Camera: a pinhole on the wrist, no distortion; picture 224 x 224 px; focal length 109.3 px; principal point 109.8 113.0 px. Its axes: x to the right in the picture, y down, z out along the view. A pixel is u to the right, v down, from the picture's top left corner.
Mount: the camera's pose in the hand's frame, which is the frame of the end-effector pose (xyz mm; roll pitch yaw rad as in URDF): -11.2 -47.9 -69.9 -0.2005 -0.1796 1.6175
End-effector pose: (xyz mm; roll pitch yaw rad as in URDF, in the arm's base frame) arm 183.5 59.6 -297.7 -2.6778 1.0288 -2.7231
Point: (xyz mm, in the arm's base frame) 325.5 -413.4 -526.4
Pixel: 16 21
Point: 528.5 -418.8 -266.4
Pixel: 32 113
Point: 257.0 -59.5 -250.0
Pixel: 68 125
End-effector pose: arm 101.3 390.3 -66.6 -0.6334 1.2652 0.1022
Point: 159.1 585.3 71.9
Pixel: 187 130
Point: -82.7 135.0 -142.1
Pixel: behind the camera
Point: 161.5 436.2 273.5
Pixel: 124 209
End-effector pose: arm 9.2 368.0 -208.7 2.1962 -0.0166 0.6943
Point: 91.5 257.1 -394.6
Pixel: 121 91
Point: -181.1 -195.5 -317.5
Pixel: 169 216
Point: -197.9 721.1 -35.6
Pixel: behind the camera
